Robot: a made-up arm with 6 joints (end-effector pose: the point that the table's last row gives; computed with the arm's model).
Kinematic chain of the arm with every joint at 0, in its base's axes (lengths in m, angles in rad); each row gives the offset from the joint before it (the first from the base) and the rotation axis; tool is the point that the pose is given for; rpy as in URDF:
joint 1: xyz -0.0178 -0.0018 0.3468 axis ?
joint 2: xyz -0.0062 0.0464 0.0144 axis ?
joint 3: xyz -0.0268 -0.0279 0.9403 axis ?
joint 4: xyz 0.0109 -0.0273 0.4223 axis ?
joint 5: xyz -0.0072 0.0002 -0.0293 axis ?
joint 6: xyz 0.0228 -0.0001 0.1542 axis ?
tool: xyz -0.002 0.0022 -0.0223 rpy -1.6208 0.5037 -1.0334
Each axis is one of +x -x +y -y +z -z.
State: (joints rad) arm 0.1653 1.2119 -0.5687 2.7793 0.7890 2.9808
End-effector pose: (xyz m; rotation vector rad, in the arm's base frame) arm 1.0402 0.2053 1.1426 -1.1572 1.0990 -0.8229
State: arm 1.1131 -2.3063 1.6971 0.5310 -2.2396 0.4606
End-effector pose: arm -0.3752 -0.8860 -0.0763 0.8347 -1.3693 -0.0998
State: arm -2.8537 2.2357 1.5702 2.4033 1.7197 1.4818
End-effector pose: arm -0.5656 -0.2405 -0.5234 -1.0731 -2.2134 -0.4760
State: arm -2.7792 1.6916 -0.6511 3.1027 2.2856 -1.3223
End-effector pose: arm -1.0922 -0.4002 0.4767 1.7115 -2.3533 1.1683
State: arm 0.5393 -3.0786 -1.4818 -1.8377 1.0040 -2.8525
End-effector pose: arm 0.3897 0.1000 -0.6246 -0.5223 0.9847 1.4485
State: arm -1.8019 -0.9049 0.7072 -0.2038 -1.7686 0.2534
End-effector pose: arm 0.2233 0.9298 1.2756 1.2145 -0.0791 2.7758
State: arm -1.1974 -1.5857 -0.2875 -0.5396 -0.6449 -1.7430
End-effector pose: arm -0.5120 1.3328 0.1244 1.6476 -1.0464 -1.0546
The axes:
joint 1: +z
joint 2: +y
joint 3: +y
joint 4: +z
joint 5: +y
joint 6: +z

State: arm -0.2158 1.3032 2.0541 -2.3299 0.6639 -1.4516
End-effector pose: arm 0.7870 -0.2584 0.1541 1.0449 1.0348 1.2911
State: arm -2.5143 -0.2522 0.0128 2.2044 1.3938 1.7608
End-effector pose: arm 0.3783 0.1688 1.6346 -0.5086 1.0330 1.6178
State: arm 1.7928 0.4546 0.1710 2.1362 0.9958 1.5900
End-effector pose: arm -0.2379 0.5687 1.6091 -0.3606 0.7958 -0.8127
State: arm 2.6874 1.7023 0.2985 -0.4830 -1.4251 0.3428
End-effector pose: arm -1.2706 0.5485 0.1823 -2.0870 -1.8756 1.1919
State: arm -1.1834 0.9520 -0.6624 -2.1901 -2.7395 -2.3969
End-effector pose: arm 0.3691 -0.7953 1.1817 -0.1839 -1.8592 -2.2897
